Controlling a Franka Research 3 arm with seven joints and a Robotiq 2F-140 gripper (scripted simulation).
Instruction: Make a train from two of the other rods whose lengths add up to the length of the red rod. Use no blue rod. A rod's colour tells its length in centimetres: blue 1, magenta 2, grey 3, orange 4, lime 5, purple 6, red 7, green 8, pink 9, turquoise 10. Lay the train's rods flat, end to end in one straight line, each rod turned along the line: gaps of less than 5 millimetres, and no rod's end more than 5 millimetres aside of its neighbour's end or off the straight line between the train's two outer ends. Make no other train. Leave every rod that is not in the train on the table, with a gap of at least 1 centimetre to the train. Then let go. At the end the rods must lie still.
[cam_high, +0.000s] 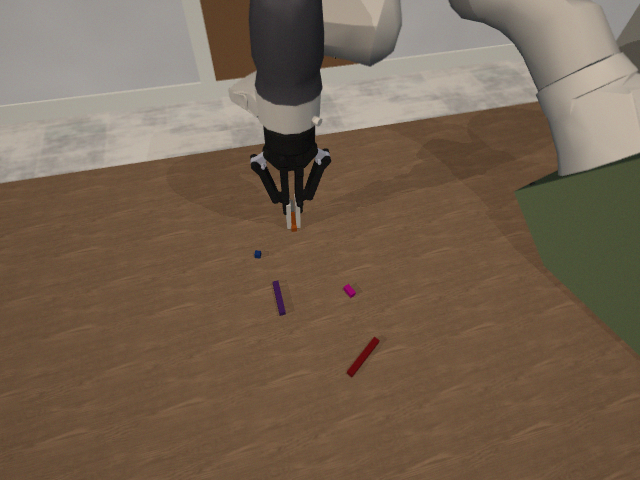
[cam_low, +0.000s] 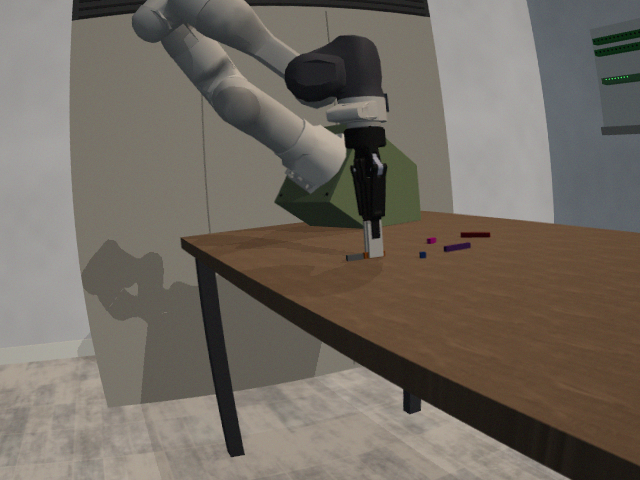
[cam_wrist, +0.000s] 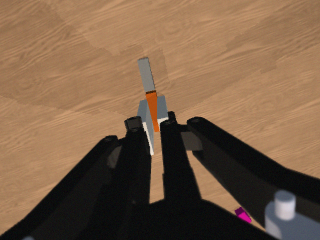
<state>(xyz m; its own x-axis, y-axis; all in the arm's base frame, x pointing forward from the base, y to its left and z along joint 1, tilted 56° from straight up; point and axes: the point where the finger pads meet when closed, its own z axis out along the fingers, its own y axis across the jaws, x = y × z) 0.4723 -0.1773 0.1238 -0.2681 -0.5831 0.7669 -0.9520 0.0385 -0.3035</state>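
The orange rod is 3 cm below my hand. From my hand the other things lie so: grey rod (1 cm behind, 4 cm to the right, 3 cm below); then blue rod (9 cm ahead, 4 cm to the left, 3 cm below); then purple rod (8 cm ahead, 14 cm to the left, 3 cm below).
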